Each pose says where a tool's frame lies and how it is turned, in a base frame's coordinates. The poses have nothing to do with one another.
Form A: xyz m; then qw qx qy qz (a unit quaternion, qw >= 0).
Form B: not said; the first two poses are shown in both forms.
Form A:
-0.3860 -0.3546 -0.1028 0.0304 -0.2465 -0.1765 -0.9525
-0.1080 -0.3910 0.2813 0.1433 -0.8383 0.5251 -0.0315
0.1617 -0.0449 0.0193 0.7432 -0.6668 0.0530 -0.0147
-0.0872 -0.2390 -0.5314 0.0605 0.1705 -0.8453 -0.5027
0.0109 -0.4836 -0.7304 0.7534 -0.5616 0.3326 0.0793
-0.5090 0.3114 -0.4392 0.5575 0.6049 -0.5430 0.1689
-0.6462 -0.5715 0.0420 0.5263 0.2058 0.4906 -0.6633
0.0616 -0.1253 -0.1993 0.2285 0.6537 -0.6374 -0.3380
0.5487 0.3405 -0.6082 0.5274 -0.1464 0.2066 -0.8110
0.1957 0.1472 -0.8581 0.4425 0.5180 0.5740 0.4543
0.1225 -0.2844 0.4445 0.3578 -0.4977 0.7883 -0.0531
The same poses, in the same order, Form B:
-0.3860 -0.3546 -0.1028 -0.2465 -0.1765 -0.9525 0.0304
-0.1080 -0.3910 0.2813 -0.8383 0.5251 -0.0315 0.1433
0.1617 -0.0449 0.0193 -0.6668 0.0530 -0.0147 0.7432
-0.0872 -0.2390 -0.5314 0.1705 -0.8453 -0.5027 0.0605
0.0109 -0.4836 -0.7304 -0.5616 0.3326 0.0793 0.7534
-0.5090 0.3114 -0.4392 0.6049 -0.5430 0.1689 0.5575
-0.6462 -0.5715 0.0420 0.2058 0.4906 -0.6633 0.5263
0.0616 -0.1253 -0.1993 0.6537 -0.6374 -0.3380 0.2285
0.5487 0.3405 -0.6082 -0.1464 0.2066 -0.8110 0.5274
0.1957 0.1472 -0.8581 0.5180 0.5740 0.4543 0.4425
0.1225 -0.2844 0.4445 -0.4977 0.7883 -0.0531 0.3578

